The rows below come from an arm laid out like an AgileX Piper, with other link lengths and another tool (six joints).
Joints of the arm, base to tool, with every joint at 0 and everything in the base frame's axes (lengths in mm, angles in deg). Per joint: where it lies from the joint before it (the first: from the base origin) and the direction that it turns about. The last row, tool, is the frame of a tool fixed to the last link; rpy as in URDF.
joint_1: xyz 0 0 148.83 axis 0 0 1
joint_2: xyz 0 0 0 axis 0 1 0
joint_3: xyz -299.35 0 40.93 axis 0 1 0
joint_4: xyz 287.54 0 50.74 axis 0.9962 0 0.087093
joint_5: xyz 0 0 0 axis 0 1 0
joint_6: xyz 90.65 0 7.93 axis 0.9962 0 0.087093
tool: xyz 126.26 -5 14.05 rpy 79.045 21.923 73.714
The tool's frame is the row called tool.
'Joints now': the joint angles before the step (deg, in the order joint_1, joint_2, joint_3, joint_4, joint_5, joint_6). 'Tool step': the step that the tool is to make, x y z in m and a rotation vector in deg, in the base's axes. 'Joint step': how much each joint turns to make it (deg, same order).
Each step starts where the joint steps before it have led.
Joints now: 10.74, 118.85, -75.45, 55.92, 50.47, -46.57
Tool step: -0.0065, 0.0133, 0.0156, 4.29, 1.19, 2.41
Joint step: 0.00, -0.01, -1.13, 2.96, 4.71, -1.54
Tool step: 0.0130, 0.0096, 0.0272, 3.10, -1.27, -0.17
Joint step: 0.00, -0.19, -3.79, 1.65, 2.37, 1.33
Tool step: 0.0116, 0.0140, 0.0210, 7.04, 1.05, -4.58
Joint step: -0.01, 0.01, -0.13, 8.57, 0.00, -0.21
